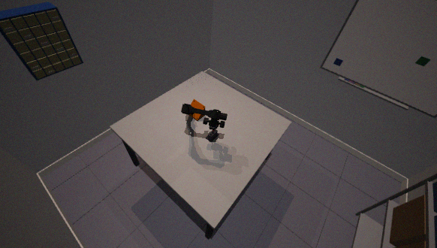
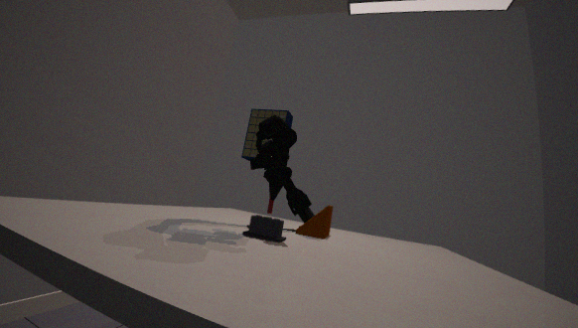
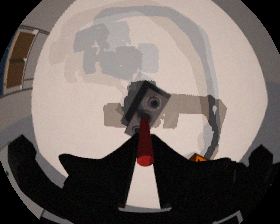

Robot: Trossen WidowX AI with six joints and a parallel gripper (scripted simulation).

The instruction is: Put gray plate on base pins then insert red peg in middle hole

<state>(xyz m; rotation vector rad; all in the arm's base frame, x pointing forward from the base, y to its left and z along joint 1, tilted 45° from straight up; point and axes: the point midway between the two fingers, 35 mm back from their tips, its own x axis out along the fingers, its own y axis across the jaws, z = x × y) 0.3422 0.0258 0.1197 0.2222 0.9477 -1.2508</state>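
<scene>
Now: gripper tip right at the red peg. Also, from my gripper tip: dark block: 70 mm below.
</scene>
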